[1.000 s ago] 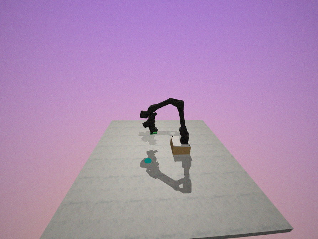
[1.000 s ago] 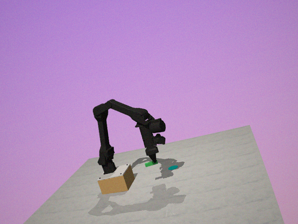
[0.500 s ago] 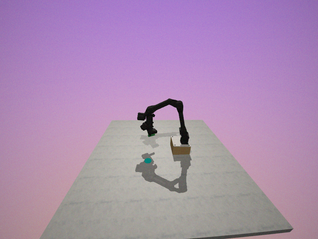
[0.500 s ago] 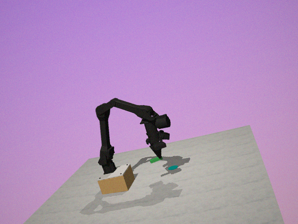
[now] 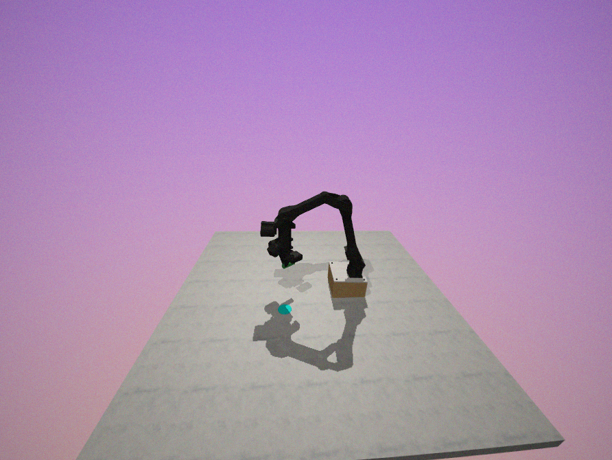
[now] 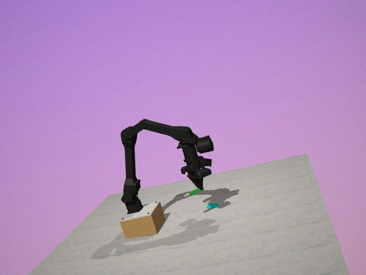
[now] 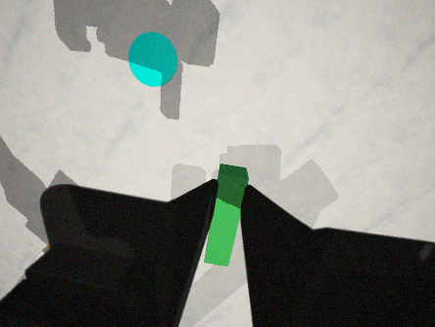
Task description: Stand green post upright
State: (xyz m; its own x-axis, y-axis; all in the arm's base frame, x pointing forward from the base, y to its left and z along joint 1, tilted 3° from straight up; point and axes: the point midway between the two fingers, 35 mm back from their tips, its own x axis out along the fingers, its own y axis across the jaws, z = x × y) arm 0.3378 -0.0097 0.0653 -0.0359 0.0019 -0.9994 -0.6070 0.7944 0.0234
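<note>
My gripper tip is 2 cm past the green post and 1 cm to the left of it. Also, from my gripper tip: cyan circle 14 cm below, 13 cm to the left.
</note>
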